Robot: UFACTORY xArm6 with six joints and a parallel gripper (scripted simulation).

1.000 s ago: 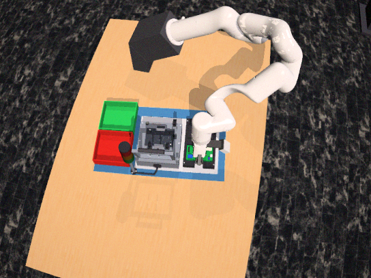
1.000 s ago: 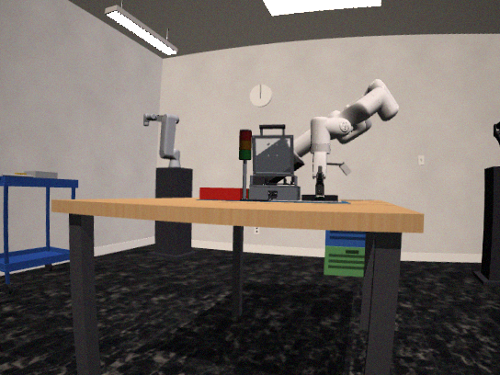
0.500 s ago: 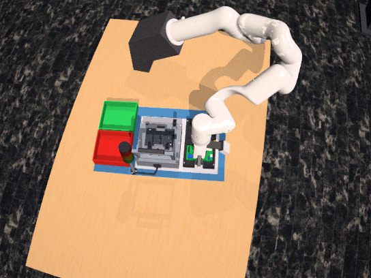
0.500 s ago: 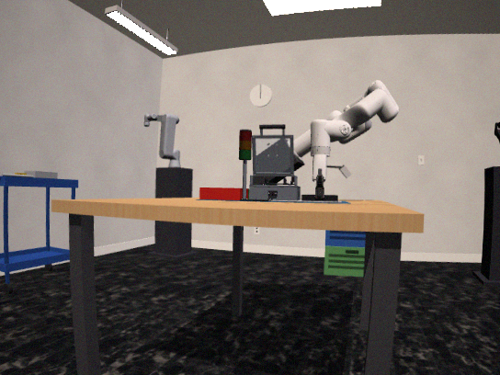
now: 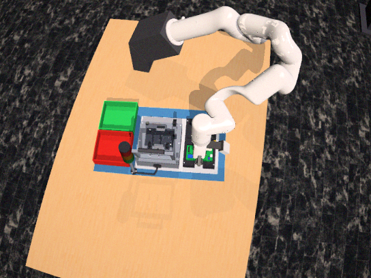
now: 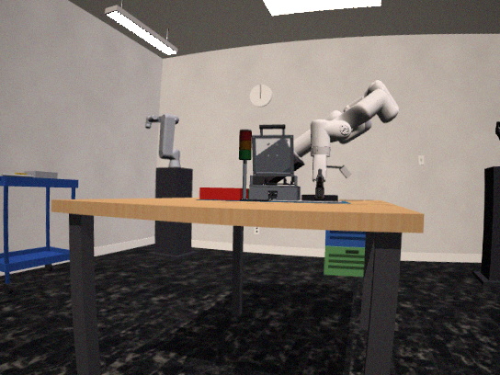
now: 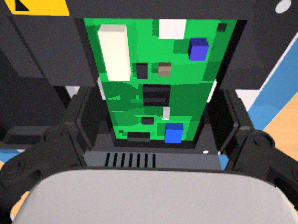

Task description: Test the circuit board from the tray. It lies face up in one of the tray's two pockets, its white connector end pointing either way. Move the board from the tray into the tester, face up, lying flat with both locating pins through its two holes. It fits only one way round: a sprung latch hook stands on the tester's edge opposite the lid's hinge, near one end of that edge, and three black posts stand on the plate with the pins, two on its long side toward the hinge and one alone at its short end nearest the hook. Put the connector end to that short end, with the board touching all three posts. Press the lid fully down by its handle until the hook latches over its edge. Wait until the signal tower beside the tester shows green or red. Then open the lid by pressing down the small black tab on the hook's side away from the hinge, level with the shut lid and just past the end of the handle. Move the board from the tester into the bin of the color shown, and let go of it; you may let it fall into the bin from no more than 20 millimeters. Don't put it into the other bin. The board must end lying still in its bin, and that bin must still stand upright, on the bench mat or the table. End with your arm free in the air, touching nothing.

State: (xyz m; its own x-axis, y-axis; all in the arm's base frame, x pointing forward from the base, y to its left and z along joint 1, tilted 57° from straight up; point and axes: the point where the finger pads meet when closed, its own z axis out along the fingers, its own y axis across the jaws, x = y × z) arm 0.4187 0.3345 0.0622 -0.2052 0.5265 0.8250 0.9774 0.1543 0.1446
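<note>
My gripper is now 17 cm to the left of the tester plate and 5 cm below it. Round my hand: tester lid 16 cm above, 15 cm to the right, 12 cm ahead; then black tab 13 cm to the right, 8 cm behind, 6 cm above; then red bin 36 cm to the right, 8 cm ahead, 1 cm below.
</note>
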